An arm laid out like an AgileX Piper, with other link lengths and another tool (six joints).
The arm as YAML. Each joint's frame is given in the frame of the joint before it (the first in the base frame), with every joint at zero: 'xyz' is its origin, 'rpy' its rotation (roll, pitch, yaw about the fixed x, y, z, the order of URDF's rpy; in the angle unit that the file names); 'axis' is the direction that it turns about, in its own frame. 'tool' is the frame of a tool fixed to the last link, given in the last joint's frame.
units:
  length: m
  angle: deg
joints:
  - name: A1
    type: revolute
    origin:
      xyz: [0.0, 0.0, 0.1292]
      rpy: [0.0, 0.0, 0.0]
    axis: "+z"
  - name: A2
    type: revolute
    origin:
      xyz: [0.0, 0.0, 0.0]
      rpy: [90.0, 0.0, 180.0]
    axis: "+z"
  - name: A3
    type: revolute
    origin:
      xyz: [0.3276, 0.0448, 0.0]
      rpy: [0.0, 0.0, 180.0]
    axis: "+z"
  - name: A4
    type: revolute
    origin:
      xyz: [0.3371, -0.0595, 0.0]
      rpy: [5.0, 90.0, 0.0]
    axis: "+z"
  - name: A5
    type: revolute
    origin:
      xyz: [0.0, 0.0, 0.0]
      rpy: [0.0, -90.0, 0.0]
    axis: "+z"
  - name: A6
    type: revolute
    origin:
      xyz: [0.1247, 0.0, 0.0]
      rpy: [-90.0, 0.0, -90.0]
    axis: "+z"
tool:
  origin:
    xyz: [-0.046, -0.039, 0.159]
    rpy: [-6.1, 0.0, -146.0]
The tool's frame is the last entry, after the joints.
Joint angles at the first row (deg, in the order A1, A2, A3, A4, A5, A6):
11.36 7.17 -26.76 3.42 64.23 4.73
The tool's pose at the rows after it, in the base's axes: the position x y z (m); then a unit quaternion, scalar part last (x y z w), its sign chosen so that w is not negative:
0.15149, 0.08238, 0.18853, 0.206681, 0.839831, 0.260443, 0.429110
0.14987, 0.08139, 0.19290, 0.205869, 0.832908, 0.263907, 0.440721
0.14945, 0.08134, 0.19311, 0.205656, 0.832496, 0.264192, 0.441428
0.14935, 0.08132, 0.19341, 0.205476, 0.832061, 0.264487, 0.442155
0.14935, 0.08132, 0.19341, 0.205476, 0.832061, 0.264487, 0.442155
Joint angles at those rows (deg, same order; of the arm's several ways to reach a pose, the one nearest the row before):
8.47 1.32 -26.76 3.47 64.50 4.74
8.20 -0.34 -26.76 3.47 64.57 4.73
8.20 -0.51 -26.76 3.47 64.64 4.73
8.20 -0.61 -26.76 3.47 64.64 4.73
8.20 -0.61 -26.76 3.47 64.64 4.73

